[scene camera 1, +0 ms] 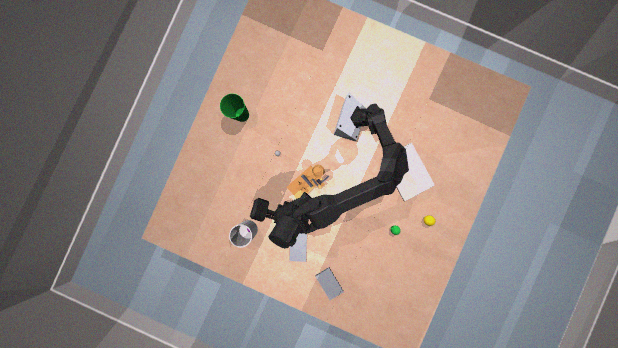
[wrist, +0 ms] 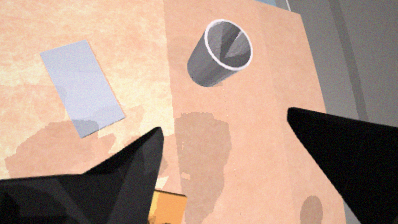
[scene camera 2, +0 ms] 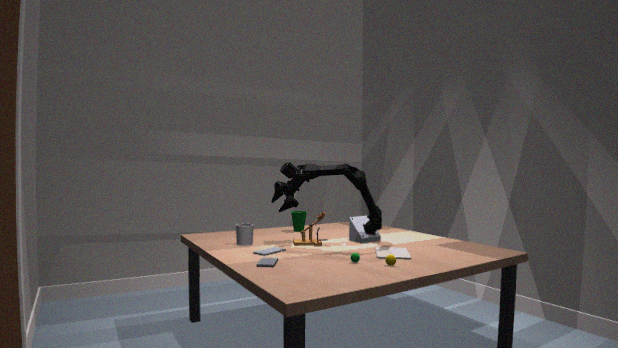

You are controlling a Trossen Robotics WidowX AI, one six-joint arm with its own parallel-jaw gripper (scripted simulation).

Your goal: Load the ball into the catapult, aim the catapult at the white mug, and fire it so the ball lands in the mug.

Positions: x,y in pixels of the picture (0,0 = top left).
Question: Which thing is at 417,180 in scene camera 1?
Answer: A white sheet.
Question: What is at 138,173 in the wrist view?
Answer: My gripper.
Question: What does my gripper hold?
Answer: Nothing.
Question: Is my gripper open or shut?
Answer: Open.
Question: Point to an orange catapult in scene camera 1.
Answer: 312,176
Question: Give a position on a white mug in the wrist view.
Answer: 224,49
